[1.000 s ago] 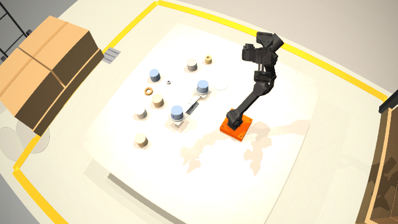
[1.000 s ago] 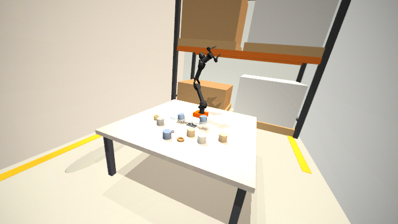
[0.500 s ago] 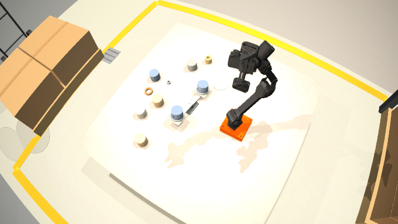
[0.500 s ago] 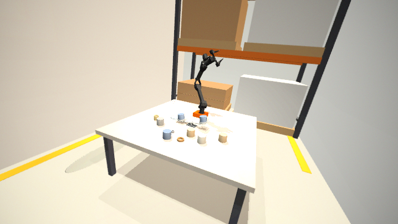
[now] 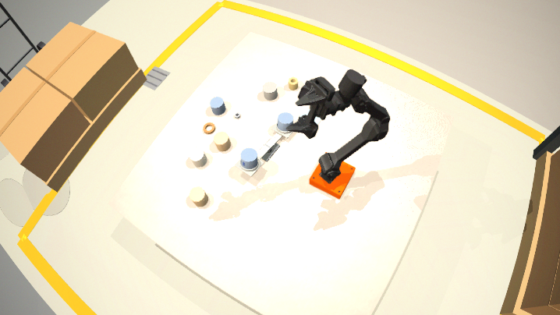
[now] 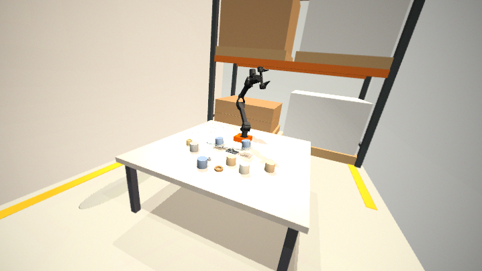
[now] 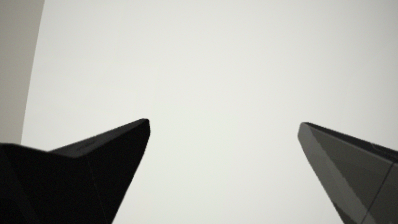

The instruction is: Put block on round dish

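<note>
The pale grey block lies 610 mm below my gripper tip, 290 mm ahead of it and 250 mm to the right of it. Round my gripper tip: pale blue round dish (650 mm below, 370 mm to the right, 240 mm ahead); then balance (610 mm below, 270 mm ahead, 110 mm to the right); then small nut (640 mm below, 520 mm ahead, 150 mm to the right).
</note>
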